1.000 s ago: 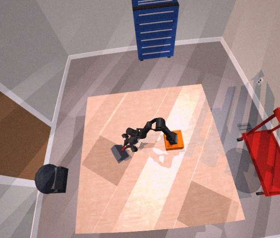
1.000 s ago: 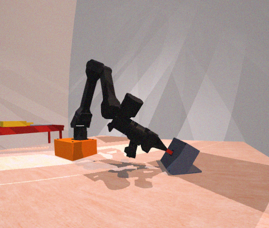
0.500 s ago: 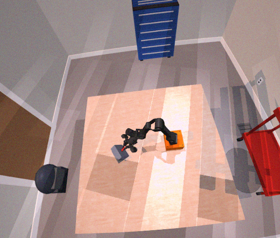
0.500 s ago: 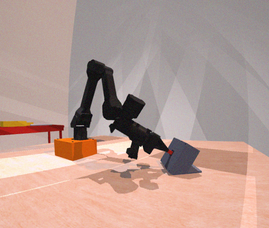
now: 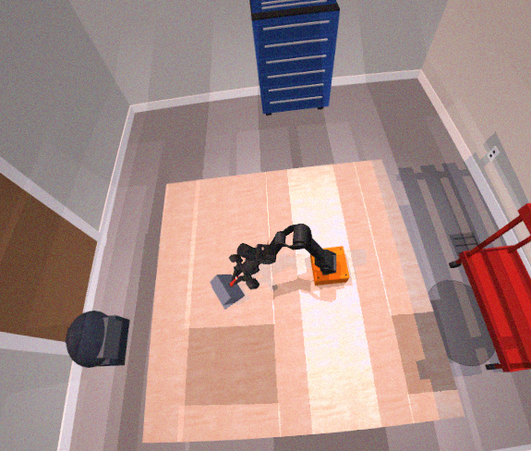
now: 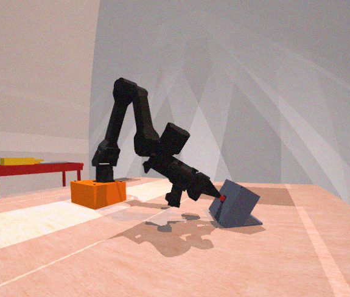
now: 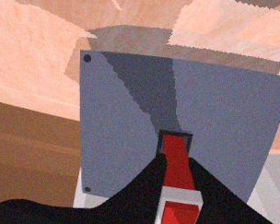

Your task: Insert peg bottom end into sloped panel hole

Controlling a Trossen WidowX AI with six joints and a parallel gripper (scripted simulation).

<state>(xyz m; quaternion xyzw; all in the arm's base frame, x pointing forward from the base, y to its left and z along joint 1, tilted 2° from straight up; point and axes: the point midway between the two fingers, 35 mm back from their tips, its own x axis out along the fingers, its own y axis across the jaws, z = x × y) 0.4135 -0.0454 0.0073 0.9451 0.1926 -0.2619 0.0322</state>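
The red square-sided peg is 10 mm to the right of my gripper tip, 10 mm behind it and 10 mm above it. The rest, counted from my gripper tip: grey sloped panel (30 mm ahead, 20 mm below, 10 mm to the left).
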